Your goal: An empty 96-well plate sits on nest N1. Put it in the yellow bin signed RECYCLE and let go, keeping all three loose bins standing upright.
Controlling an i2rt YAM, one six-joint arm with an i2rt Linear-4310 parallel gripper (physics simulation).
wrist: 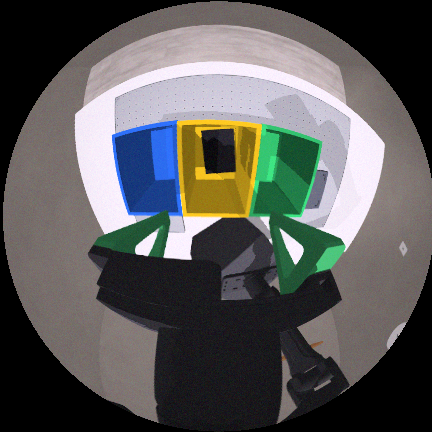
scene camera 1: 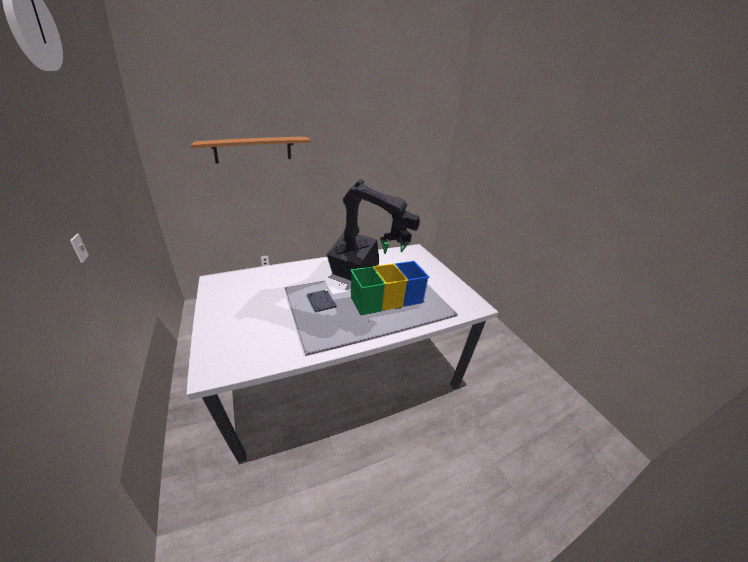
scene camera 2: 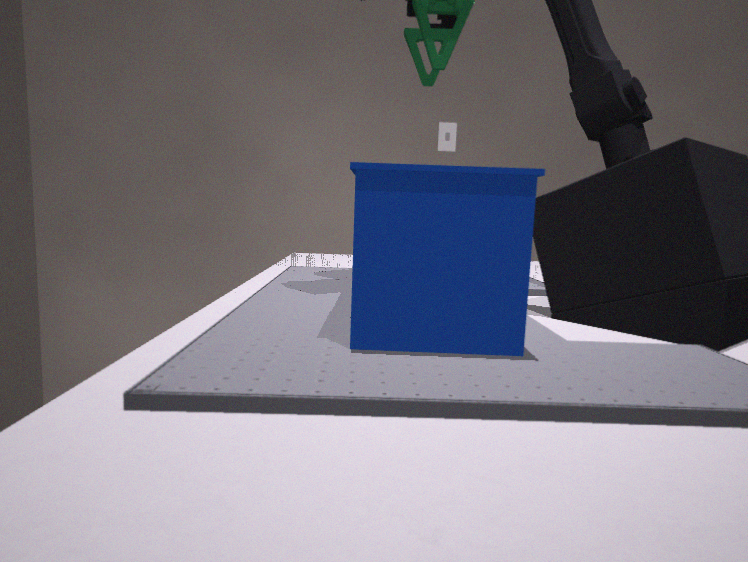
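Where they show: gripper, fingertip midpoint: (wrist: pixel 219 215) (scene camera 1: pixel 393 252) (scene camera 2: pixel 432 78); arm's base, link origin: (wrist: pixel 250 278) (scene camera 1: pixel 351 246) (scene camera 2: pixel 632 178).
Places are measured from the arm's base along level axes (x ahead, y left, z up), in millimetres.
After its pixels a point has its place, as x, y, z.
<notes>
The black 96-well plate (wrist: pixel 218 151) @(307, 138, -182) lies at the bottom of the yellow bin (scene camera 1: pixel 394 295) @(387, 150, -106) (wrist: pixel 215 201) @(219, 136, -62), seen in the wrist view. The yellow bin stands upright between the green bin (scene camera 1: pixel 368 299) @(403, 2, -99) (wrist: pixel 287 200) @(239, -45, -76) and the blue bin (scene camera 1: pixel 415 291) @(375, 277, -104) (scene camera 2: pixel 443 265) @(282, 334, -111) (wrist: pixel 145 175) @(241, 328, -133), which also stand upright. My gripper (scene camera 1: pixel 394 249) @(304, 147, 106) (scene camera 2: pixel 432 75) @(304, 147, 106) (wrist: pixel 219 215) @(304, 147, 106) is open, with no plate between its green fingers, and hangs above the bins, apart from them. The RECYCLE sign does not show. The nest (scene camera 1: pixel 321 300) @(256, -222, -185) (wrist: pixel 316 190) @(251, -240, -185) is a dark slab beside the green bin, with no plate on it.
The bins stand on a grey perforated board (scene camera 1: pixel 338 338) @(551, -181, -197) (scene camera 2: pixel 272 374) @(419, 434, -197) (wrist: pixel 200 95) @(469, 208, -197) on the white table (scene camera 1: pixel 241 356) @(574, -632, -210) (scene camera 2: pixel 302 483) @(358, 573, -210). The black robot base (scene camera 1: pixel 353 259) @(102, -12, -31) (scene camera 2: pixel 634 241) @(35, 126, -88) is close behind the bins. A wooden shelf (scene camera 1: pixel 250 142) hangs on the back wall.
</notes>
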